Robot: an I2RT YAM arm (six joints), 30 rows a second.
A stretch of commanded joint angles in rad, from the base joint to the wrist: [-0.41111, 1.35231, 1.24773, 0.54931, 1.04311, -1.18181]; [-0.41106, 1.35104, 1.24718, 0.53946, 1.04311, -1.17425]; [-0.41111, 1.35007, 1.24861, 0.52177, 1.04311, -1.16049]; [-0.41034, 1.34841, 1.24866, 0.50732, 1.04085, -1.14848]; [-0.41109, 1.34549, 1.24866, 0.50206, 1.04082, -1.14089]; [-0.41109, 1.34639, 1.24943, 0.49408, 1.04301, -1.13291]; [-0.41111, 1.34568, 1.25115, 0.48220, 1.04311, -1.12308]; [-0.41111, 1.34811, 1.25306, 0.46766, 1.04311, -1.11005]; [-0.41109, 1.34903, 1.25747, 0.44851, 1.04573, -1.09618]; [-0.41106, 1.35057, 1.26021, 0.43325, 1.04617, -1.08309]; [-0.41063, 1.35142, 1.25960, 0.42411, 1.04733, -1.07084]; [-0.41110, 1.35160, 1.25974, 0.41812, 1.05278, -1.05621]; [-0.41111, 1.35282, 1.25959, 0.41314, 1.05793, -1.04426]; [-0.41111, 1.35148, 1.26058, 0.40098, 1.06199, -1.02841]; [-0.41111, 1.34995, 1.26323, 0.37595, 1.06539, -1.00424]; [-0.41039, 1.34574, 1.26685, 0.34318, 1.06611, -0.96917]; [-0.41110, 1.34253, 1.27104, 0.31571, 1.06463, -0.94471]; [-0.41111, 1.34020, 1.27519, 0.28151, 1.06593, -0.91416]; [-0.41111, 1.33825, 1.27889, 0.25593, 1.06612, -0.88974]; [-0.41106, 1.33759, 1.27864, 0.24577, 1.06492, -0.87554]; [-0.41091, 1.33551, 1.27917, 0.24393, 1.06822, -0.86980]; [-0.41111, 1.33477, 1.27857, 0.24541, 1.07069, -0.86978]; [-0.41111, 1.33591, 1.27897, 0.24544, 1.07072, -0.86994]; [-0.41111, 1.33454, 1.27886, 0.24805, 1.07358, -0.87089]
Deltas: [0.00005, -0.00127, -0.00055, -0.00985, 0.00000, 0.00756]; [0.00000, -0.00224, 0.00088, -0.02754, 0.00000, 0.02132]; [0.00077, -0.00390, 0.00093, -0.04199, -0.00226, 0.03333]; [0.00002, -0.00682, 0.00093, -0.04725, -0.00229, 0.04092]; [0.00002, -0.00592, 0.00170, -0.05523, -0.00010, 0.04890]; [0.00000, -0.00663, 0.00342, -0.06711, 0.00000, 0.05873]; [0.00000, -0.00420, 0.00533, -0.08165, 0.00000, 0.07176]; [0.00002, -0.00328, 0.00974, -0.10080, 0.00262, 0.08563]; [0.00005, -0.00174, 0.01248, -0.11606, 0.00306, 0.09872]; [0.00048, -0.00089, 0.01187, -0.12520, 0.00422, 0.11097]; [0.00001, -0.00071, 0.01201, -0.13119, 0.00967, 0.12560]; [0.00000, 0.00051, 0.01186, -0.13617, 0.01482, 0.13755]; [0.00000, -0.00083, 0.01285, -0.14833, 0.01888, 0.15340]; [0.00000, -0.00236, 0.01550, -0.17336, 0.02228, 0.17757]; [0.00072, -0.00657, 0.01912, -0.20613, 0.02300, 0.21264]; [0.00001, -0.00978, 0.02331, -0.23360, 0.02152, 0.23710]; [0.00000, -0.01211, 0.02746, -0.26780, 0.02282, 0.26765]; [0.00000, -0.01406, 0.03116, -0.29338, 0.02301, 0.29207]; [0.00005, -0.01472, 0.03091, -0.30354, 0.02181, 0.30627]; [0.00020, -0.01680, 0.03144, -0.30538, 0.02511, 0.31201]; [0.00000, -0.01754, 0.03084, -0.30390, 0.02758, 0.31203]; [0.00000, -0.01640, 0.03124, -0.30387, 0.02761, 0.31187]; [0.00000, -0.01777, 0.03113, -0.30126, 0.03047, 0.31092]
